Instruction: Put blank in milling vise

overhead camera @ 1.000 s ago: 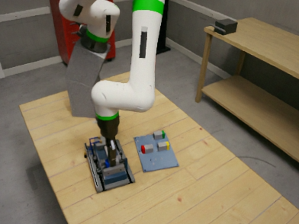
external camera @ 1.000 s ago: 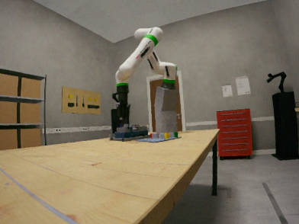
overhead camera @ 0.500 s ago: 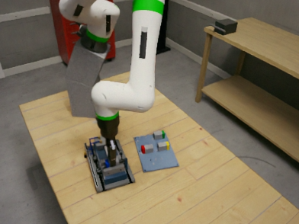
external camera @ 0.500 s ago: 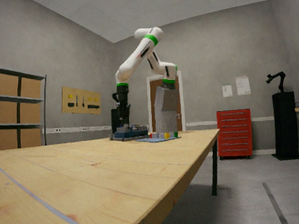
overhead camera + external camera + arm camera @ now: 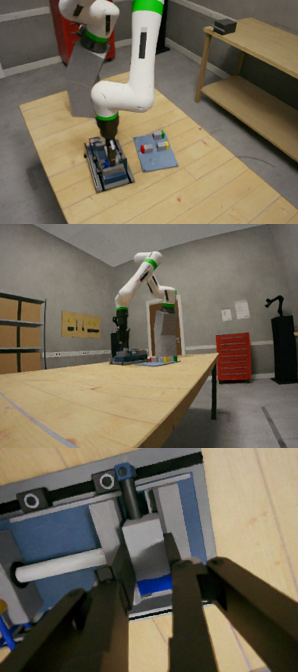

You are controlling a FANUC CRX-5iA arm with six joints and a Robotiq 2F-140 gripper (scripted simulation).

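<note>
My gripper is now 60 mm above the light grey jaw block, 20 mm short of it and 10 mm to the left of it. Round my hand: red-ended blank: 230 mm to the left, 110 mm below, 20 mm behind; then dark work stop rod: 50 mm to the left, 40 mm below, 10 mm ahead; then hose-end block: 160 mm behind, 60 mm below, 50 mm to the left.
</note>
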